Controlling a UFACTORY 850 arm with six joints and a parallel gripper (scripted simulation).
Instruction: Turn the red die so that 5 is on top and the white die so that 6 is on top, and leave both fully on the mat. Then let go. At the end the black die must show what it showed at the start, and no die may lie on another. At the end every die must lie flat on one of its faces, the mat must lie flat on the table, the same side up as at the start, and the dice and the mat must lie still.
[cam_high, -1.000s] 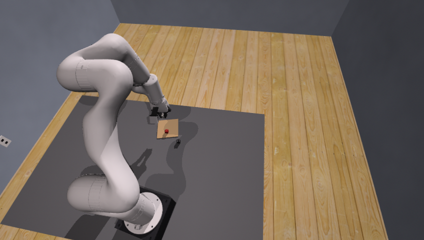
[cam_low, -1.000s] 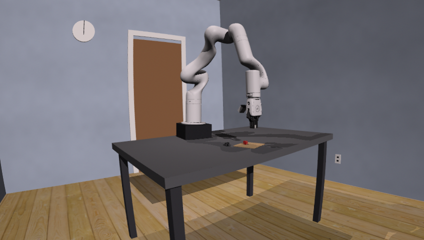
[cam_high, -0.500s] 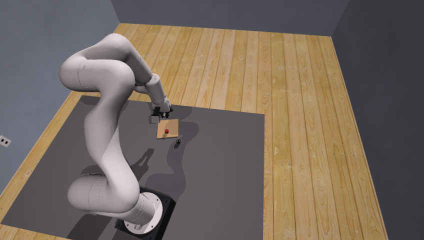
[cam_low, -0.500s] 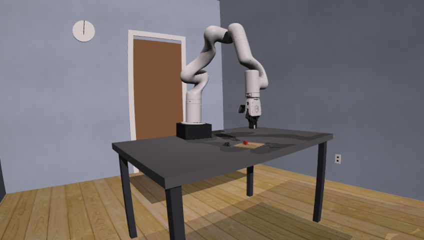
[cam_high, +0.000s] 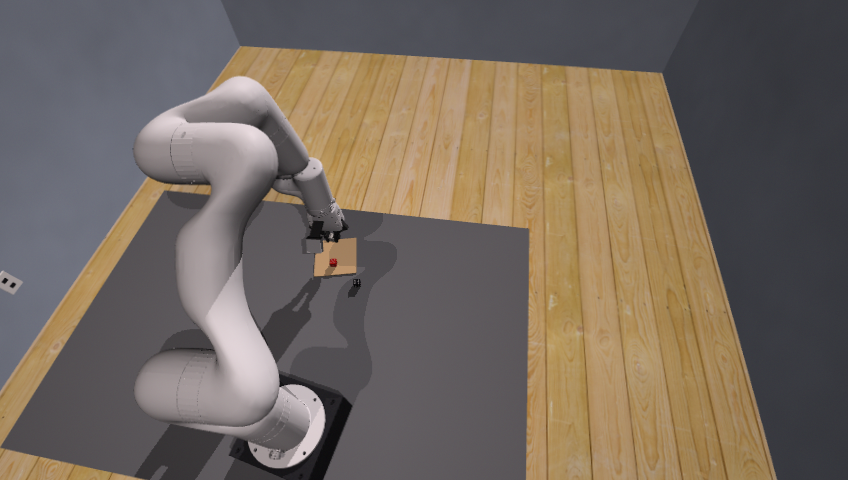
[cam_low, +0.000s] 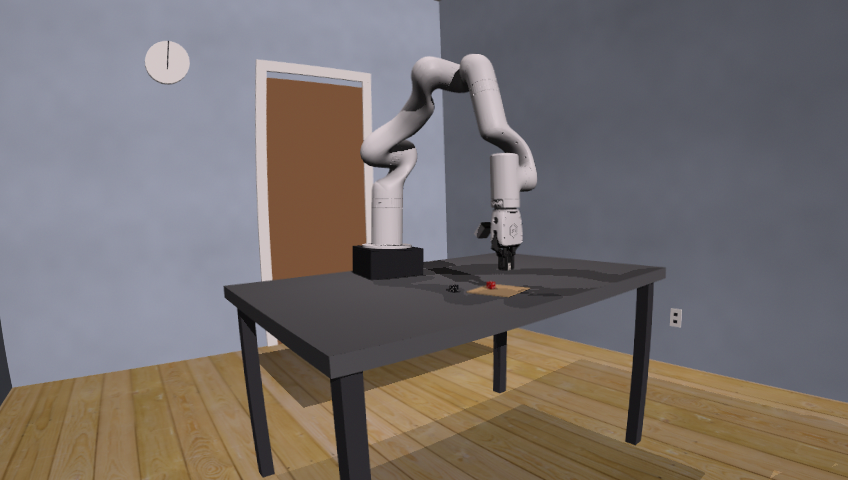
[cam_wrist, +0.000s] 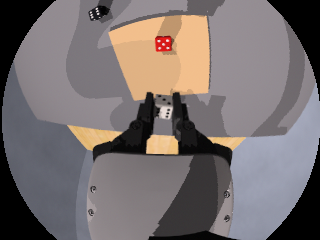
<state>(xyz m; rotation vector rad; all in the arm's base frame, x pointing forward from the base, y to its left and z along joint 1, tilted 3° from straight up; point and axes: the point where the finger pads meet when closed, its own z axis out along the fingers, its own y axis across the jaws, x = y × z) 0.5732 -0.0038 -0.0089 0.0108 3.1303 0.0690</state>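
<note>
The tan mat lies 30 mm behind my hand and 90 mm below it. The rest, counted from my hand: red die (60 mm behind, 70 mm below); then white die (10 mm below); then black die (130 mm behind, 90 mm to the right, 80 mm below).
</note>
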